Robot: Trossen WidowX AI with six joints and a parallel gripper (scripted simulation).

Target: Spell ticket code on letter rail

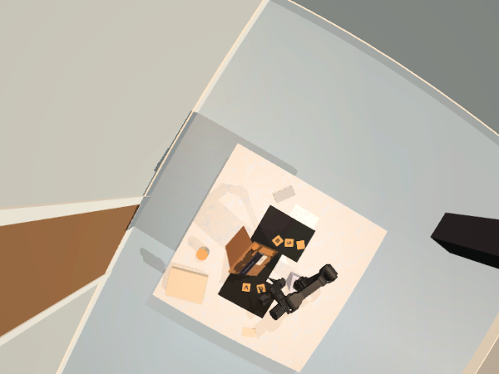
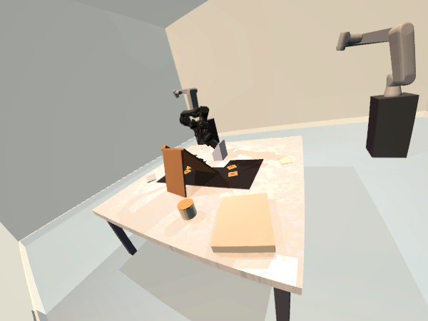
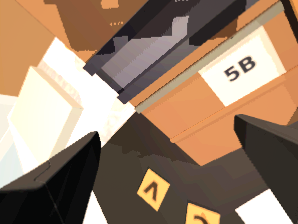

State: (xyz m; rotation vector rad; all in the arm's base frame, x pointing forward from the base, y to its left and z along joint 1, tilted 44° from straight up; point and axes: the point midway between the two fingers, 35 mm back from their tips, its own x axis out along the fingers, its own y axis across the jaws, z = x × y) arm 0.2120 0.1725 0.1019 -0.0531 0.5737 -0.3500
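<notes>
The letter tile is 250 mm below my gripper tip, 220 mm to the right of it and 10 mm ahead of it. Also, from my gripper tip: black mat (250 mm below, 60 mm behind, 40 mm to the right); then grey block (520 mm to the right, 250 mm below, 170 mm ahead); then white ticket (150 mm below, 60 mm to the right, 50 mm ahead).
</notes>
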